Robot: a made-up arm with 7 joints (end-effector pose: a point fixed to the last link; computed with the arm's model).
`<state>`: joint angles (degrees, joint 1 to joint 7).
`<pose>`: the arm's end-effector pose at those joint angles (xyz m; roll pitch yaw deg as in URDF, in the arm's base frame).
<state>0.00 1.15 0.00 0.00 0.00 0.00 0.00</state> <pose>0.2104 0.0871 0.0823 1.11 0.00 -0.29</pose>
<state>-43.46 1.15 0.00 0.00 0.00 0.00 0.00</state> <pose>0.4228 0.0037 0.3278 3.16 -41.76 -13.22</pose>
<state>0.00 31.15 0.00 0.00 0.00 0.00 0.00</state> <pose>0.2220 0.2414 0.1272 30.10 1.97 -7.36</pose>
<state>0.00 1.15 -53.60 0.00 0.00 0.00 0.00</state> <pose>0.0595 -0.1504 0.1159 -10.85 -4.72 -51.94</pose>
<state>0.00 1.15 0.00 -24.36 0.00 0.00 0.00</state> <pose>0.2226 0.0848 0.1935 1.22 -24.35 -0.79</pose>
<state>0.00 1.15 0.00 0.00 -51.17 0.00 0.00</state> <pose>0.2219 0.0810 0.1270 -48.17 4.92 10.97</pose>
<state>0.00 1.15 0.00 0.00 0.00 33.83 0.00</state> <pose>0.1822 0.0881 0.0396 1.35 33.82 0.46</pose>
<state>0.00 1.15 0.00 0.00 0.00 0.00 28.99</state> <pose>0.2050 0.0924 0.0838 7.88 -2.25 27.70</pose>
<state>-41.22 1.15 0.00 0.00 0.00 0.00 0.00</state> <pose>0.4171 0.0086 0.3118 2.73 -39.63 -12.34</pose>
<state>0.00 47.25 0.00 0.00 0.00 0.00 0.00</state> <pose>0.2358 0.3084 0.1813 45.53 4.41 -10.51</pose>
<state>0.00 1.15 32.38 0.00 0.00 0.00 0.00</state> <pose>0.1820 0.2597 0.0931 8.58 -2.72 30.95</pose>
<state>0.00 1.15 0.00 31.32 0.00 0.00 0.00</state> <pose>0.1302 0.0898 -0.0364 1.31 31.31 0.39</pose>
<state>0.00 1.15 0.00 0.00 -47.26 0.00 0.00</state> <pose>0.2210 0.0800 0.1236 -44.44 4.22 10.30</pose>
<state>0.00 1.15 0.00 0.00 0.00 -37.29 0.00</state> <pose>0.2084 0.0860 0.1385 1.39 -37.28 -1.13</pose>
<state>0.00 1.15 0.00 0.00 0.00 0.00 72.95</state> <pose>0.1939 0.0938 0.0866 14.28 -10.81 69.68</pose>
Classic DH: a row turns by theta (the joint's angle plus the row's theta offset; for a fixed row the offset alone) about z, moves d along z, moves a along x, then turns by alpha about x. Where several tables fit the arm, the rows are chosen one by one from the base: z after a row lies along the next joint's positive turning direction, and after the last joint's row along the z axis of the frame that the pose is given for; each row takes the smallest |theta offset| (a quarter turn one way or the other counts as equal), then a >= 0, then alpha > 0; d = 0 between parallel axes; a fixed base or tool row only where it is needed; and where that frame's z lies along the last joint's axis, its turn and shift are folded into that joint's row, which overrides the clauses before.
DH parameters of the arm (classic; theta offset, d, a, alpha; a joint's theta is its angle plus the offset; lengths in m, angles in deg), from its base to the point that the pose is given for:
base (fixed): -4.07 0.4697 -0.0071 -74.51
joint 1: -75.12 0.0713 -0.0313 -90
joint 2: 74 -0.0058 -0.0373 90
joint 3: 90 -0.2924 0.0478 -90
joint 4: -90 0.0117 0.0097 -90
joint 5: 0 0.1767 -0.0251 90
joint 6: 90 -0.054 0.0748 90
joint 7: 90 0.0479 0.0082 -14.33
tool (fixed): -89.99 -0.053 0 0

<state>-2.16 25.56 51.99 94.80 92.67 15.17 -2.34</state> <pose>-0.1649 0.3795 0.0173 170.43 63.30 128.59</pose>
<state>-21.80 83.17 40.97 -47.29 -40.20 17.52 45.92</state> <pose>0.1931 0.1870 0.6086 85.26 -80.00 -49.21</pose>
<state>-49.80 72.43 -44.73 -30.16 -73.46 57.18 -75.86</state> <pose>0.2172 0.1162 0.3242 -56.91 5.18 -125.10</pose>
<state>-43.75 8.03 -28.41 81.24 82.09 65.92 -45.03</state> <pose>0.3320 0.2196 0.0656 156.85 37.75 85.61</pose>
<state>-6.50 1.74 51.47 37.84 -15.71 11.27 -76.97</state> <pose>0.1286 0.2730 -0.0241 -52.47 -2.92 -11.01</pose>
